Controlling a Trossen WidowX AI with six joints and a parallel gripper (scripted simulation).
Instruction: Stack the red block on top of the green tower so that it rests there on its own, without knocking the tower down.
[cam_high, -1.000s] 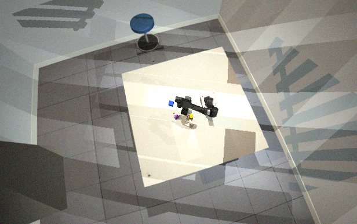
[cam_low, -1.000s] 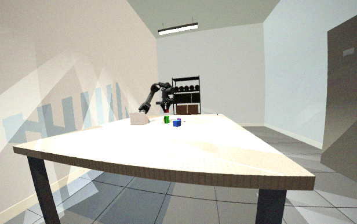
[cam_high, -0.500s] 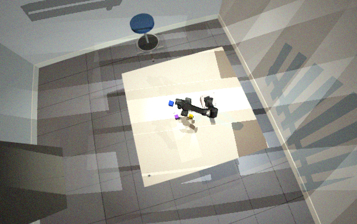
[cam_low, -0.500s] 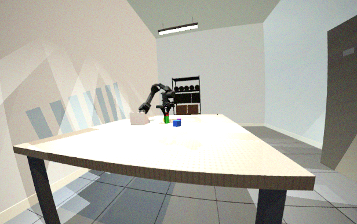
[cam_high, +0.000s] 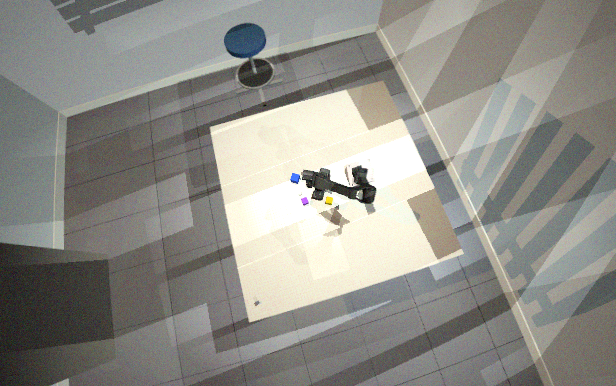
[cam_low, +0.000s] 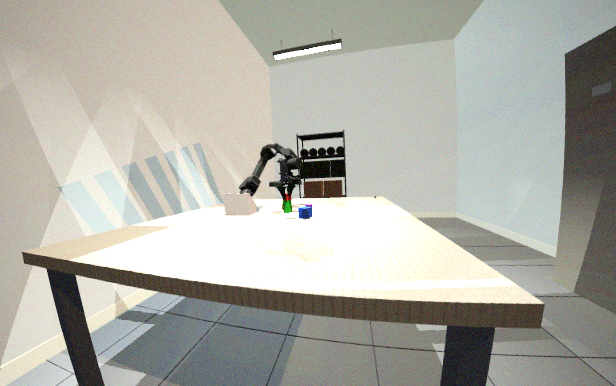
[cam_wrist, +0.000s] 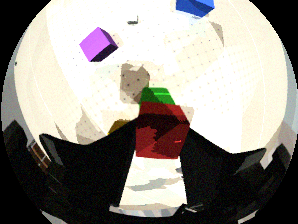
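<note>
My gripper tip is now 1 cm below the red block. Round my gripper tip: yellow block 2 cm behind, 8 cm to the left, 5 cm below; then purple block 12 cm ahead, 2 cm to the left, 6 cm below; then blue block 12 cm ahead, 14 cm to the right, 5 cm below.
</note>
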